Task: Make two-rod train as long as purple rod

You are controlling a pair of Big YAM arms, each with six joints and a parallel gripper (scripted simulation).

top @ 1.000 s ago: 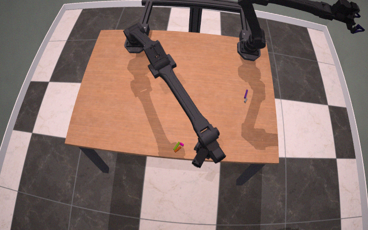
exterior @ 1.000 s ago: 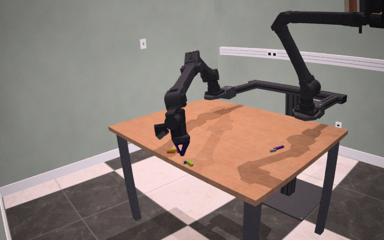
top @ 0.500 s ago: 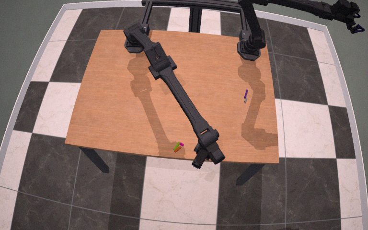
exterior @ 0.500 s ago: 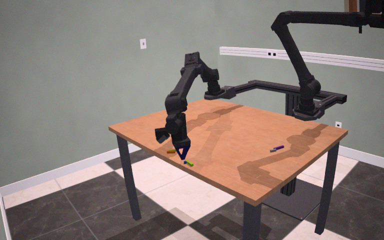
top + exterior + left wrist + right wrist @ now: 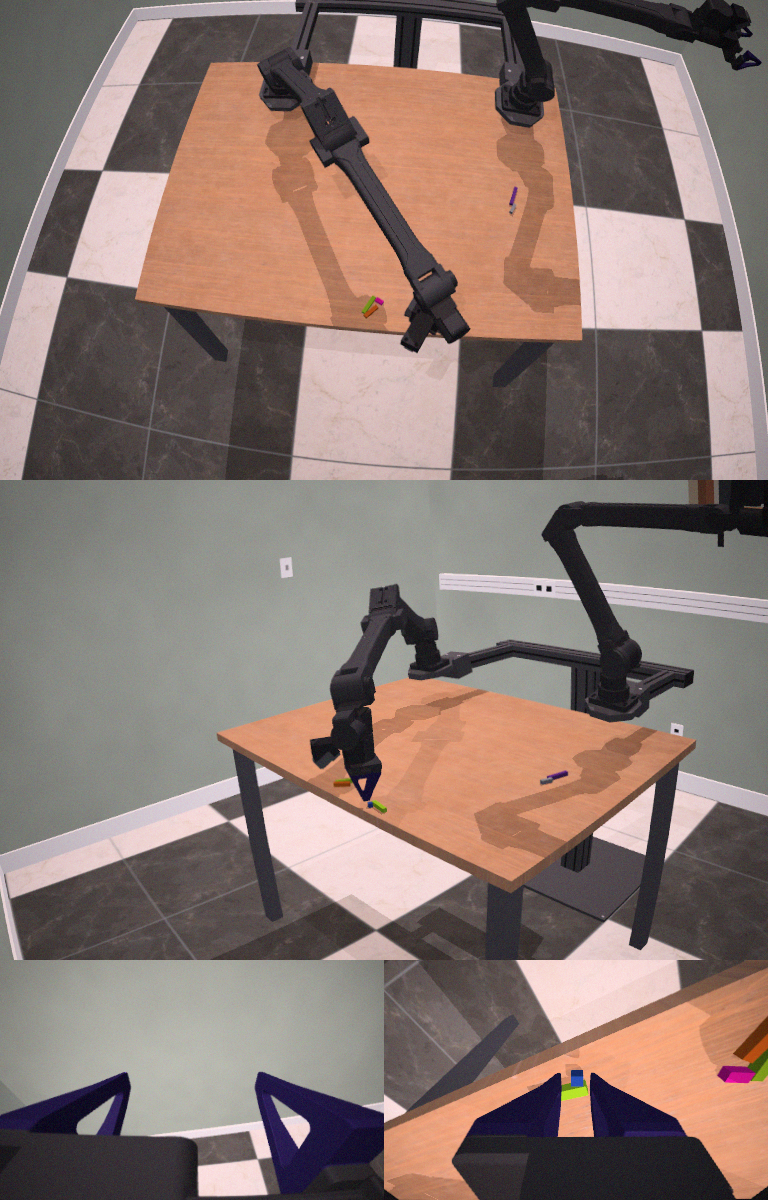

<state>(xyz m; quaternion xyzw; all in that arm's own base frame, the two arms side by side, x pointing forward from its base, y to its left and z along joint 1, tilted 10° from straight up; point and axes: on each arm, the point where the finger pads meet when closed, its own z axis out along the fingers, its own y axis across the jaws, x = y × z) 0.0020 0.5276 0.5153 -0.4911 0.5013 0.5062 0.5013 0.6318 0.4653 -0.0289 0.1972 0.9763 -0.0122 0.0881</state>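
The blue rod is 3 cm below my right hand and 1 cm behind it. Also, from my right hand: grey rod 36 cm behind, 24 cm to the left, 3 cm below; then magenta rod 12 cm to the right, 7 cm behind, 3 cm below; then orange rod 13 cm to the right, 4 cm behind, 3 cm below.
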